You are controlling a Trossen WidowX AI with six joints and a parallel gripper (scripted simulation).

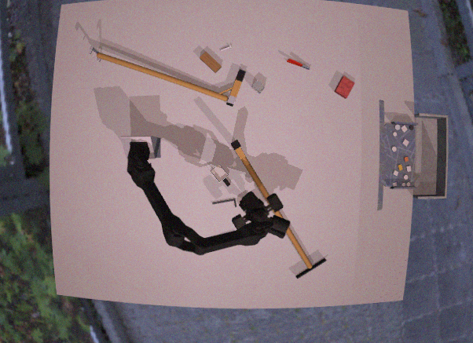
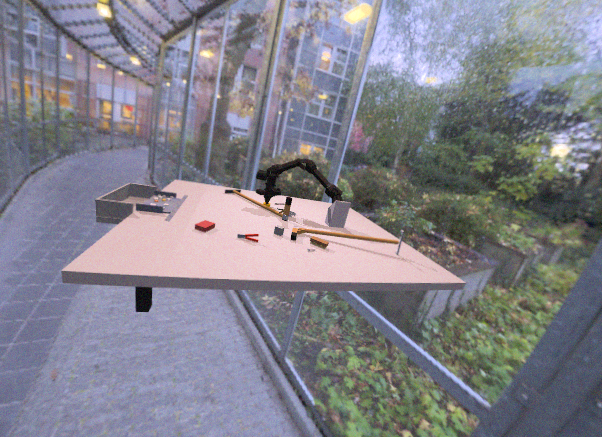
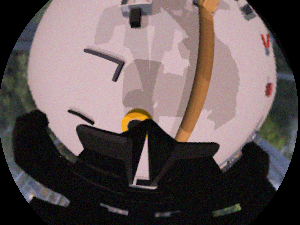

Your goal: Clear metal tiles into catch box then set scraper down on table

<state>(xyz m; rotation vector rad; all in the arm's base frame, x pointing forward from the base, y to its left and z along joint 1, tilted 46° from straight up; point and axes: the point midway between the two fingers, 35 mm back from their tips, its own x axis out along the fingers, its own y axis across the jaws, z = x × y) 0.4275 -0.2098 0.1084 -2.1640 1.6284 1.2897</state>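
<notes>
My gripper tip is 70 mm short of the long scraper, 10 mm to the right of it and 40 mm below it. Round my gripper tip: black strip: 120 mm behind, 110 mm to the right, 10 mm below; hex key: 100 mm behind, 20 mm to the left, 20 mm below; yellow tape roll: 10 mm behind, 20 mm to the right, 10 mm below.
</notes>
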